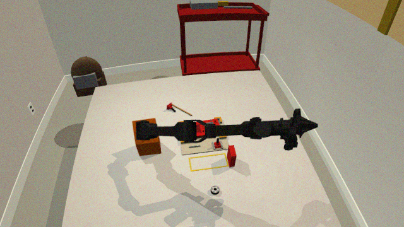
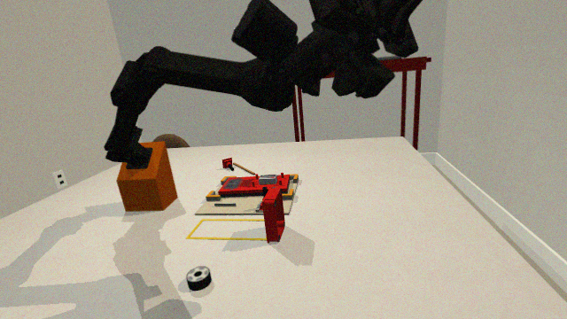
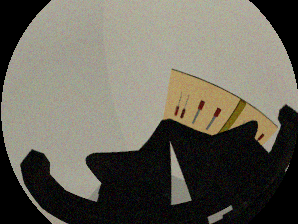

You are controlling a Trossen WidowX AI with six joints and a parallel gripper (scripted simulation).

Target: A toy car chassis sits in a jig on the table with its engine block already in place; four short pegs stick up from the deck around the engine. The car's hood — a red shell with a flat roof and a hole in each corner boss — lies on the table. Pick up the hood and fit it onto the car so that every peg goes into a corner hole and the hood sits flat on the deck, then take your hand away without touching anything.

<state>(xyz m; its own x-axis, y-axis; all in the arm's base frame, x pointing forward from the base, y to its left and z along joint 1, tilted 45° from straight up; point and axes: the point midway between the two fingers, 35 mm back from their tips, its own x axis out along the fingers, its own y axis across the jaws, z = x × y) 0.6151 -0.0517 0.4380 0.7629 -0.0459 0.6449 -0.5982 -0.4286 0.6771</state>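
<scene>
The red hood lies 37 cm below my gripper tip, 24 cm behind it and 20 cm to the left of it. From my gripper tip the other things lie so: black-and-white disc (41 cm below, 35 cm behind, 5 cm to the left).
</scene>
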